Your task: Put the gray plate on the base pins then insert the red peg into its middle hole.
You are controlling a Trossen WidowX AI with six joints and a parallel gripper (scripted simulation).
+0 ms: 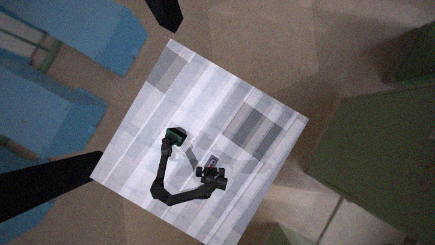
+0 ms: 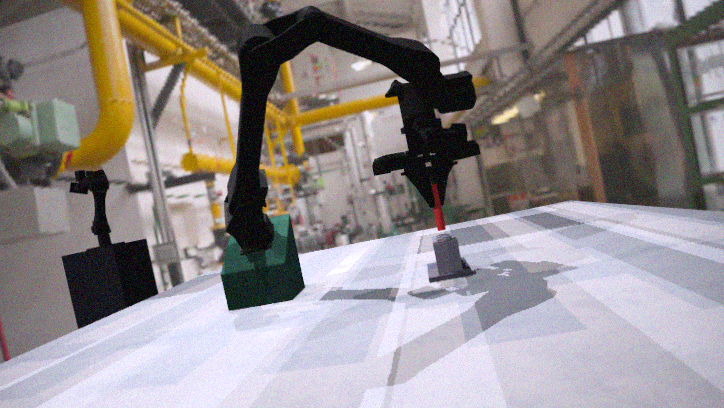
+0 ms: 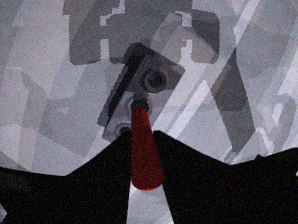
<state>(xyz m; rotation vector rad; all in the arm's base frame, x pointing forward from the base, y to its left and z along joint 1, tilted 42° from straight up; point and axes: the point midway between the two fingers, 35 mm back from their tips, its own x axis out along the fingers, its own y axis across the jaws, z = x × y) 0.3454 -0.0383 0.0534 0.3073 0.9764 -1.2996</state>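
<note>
Right now the red peg is right at my gripper tip. Round my gripper tip: dark base: 11 cm below; then gray plate: 7 cm below.
</note>
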